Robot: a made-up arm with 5 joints.
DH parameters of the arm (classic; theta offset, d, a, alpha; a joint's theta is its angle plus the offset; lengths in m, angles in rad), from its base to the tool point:
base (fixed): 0 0 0.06 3.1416
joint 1: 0 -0.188 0.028 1.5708
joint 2: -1.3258 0 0.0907 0
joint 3: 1.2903 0 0.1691 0
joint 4: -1.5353 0.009 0 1.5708
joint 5: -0.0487 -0.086 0 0
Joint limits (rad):
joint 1: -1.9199..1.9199
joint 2: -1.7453..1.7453
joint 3: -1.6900..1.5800
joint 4: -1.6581..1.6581
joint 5: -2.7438..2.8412
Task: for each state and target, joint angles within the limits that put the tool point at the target. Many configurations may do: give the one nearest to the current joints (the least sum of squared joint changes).
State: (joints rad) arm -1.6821 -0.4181 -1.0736 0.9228 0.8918
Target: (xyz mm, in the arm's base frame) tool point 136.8 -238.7 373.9
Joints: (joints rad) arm -1.9180 -1.1613 -1.5848 0.5778 0.8918
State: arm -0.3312 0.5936 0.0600 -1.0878 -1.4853
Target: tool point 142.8 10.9 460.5
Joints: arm -0.0230 -0.3045 -0.4452 -1.5798 -1.4853
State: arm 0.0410 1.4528 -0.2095 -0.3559 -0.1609
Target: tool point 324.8 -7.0 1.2
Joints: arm 0.0604 1.1517 -0.0394 -0.4390 -0.1609
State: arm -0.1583 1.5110 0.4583 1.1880 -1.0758
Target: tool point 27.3 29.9 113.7
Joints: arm 0.5362 1.2775 0.9536 1.6581 -1.0758
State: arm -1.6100 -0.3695 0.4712 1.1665 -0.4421
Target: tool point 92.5 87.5 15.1
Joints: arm -1.1186 0.5518 0.7851 0.7843 -0.4421
